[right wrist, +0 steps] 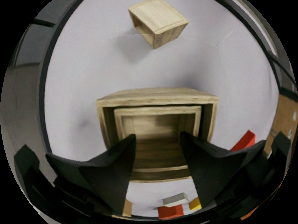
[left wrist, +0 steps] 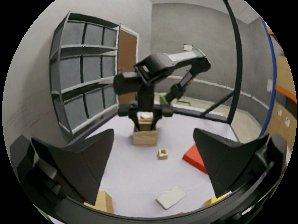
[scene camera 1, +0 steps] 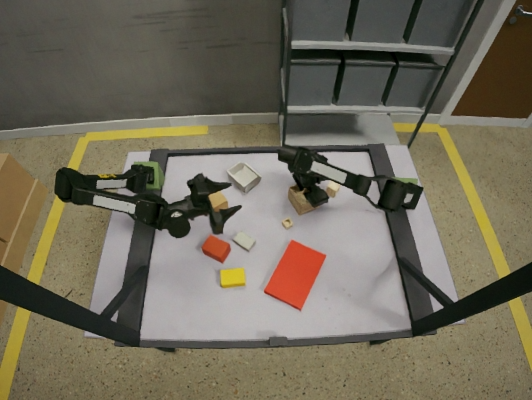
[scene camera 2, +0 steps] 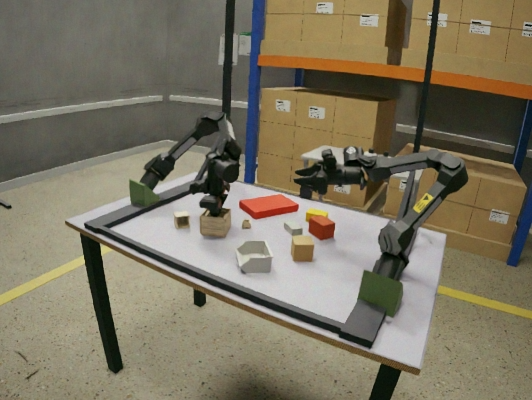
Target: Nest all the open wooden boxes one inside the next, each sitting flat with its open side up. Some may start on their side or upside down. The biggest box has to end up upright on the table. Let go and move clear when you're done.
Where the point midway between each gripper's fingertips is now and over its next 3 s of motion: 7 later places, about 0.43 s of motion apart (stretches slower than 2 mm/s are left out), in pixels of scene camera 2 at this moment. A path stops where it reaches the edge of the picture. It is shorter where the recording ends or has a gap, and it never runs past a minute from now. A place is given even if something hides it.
My left gripper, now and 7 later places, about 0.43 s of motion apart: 294, 176; 281, 191; 274, 214; 283, 224; 287, 224; 287, 225; 282, 225; 276, 211
My right gripper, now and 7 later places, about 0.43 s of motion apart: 215, 218; 215, 214; 215, 208; 216, 203; 216, 197; 216, 194; 208, 197; 195, 201
